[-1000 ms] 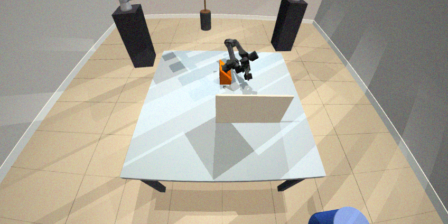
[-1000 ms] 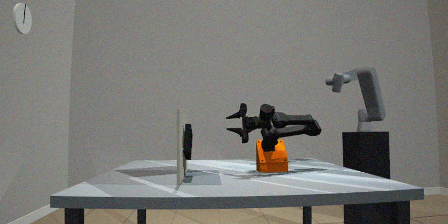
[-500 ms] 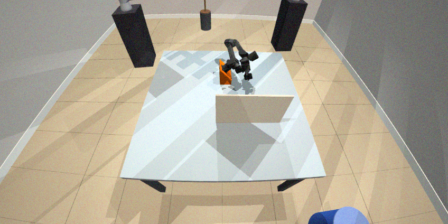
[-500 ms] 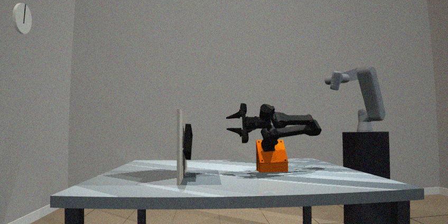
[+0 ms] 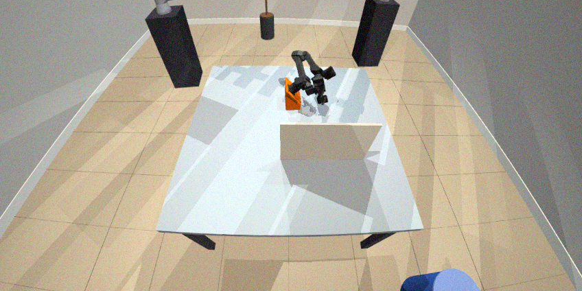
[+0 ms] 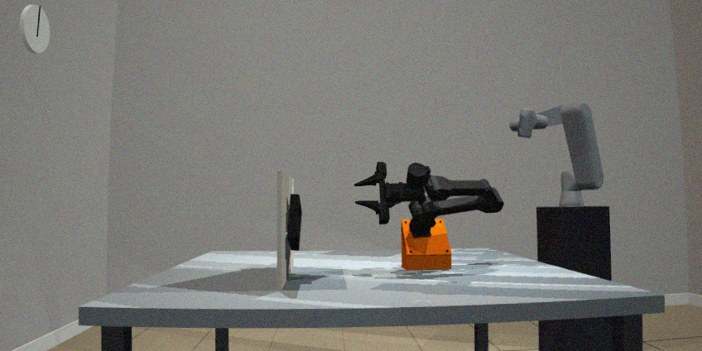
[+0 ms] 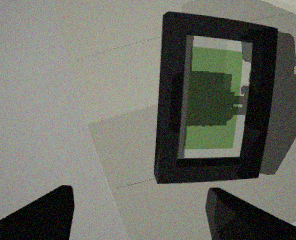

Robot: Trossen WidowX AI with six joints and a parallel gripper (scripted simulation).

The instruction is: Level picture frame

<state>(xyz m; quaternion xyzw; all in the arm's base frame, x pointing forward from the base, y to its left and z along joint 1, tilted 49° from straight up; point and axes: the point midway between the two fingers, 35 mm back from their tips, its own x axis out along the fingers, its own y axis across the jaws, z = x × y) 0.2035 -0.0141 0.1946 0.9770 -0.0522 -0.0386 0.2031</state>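
My gripper tip is now 19 cm short of the picture frame and 9 cm above it. Also, from my gripper tip: wall panel (20 cm ahead, 10 cm below).
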